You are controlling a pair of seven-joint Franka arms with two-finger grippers.
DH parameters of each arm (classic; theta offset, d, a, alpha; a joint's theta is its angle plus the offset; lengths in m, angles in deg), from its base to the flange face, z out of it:
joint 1: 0 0.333 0 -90
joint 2: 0 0 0 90
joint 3: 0 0.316 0.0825 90
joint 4: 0 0 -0.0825 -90
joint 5: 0 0.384 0 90
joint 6: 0 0 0.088 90
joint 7: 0 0.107 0 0
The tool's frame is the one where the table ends.
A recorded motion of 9 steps. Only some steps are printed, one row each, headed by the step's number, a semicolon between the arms.
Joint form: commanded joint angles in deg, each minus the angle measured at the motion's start. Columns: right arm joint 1, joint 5, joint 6, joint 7, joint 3, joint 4, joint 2; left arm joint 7, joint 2, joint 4, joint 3, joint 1, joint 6, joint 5.
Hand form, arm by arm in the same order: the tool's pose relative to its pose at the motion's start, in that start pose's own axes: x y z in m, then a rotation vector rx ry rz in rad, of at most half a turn. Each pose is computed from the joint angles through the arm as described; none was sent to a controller.
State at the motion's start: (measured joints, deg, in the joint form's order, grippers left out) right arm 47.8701 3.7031 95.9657 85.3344 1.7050 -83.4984 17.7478; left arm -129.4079 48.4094 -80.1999 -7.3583 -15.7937 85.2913 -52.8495
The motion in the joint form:
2: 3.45 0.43 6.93 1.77 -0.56 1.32 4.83; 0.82 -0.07 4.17 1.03 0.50 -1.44 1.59
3: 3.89 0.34 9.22 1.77 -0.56 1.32 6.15; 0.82 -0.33 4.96 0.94 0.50 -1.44 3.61
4: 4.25 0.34 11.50 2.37 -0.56 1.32 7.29; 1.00 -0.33 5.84 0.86 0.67 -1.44 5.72
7: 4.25 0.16 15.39 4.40 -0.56 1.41 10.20; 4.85 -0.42 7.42 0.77 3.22 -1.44 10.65
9: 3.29 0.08 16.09 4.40 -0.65 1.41 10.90; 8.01 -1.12 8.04 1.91 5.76 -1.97 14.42
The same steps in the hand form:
2: -0.0294 -0.0333 0.0347 0.0560 0.0015 -0.0138; -0.0080 -0.0144 -0.0309 -0.0504 -0.0016 0.0555
3: -0.0329 -0.0416 0.0465 0.0724 0.0041 -0.0200; -0.0093 -0.0187 -0.0355 -0.0821 0.0200 0.0661
4: -0.0360 -0.0491 0.0564 0.0918 0.0047 -0.0143; -0.0092 -0.0200 -0.0412 -0.1138 0.0404 0.0758
7: -0.0327 -0.0637 0.0835 0.1107 0.0064 0.0239; 0.0042 -0.0146 -0.0764 -0.1897 0.0616 0.1339
9: -0.0193 -0.0664 0.0897 0.1120 0.0079 0.0424; 0.0265 -0.0088 -0.1169 -0.2558 0.0734 0.1580

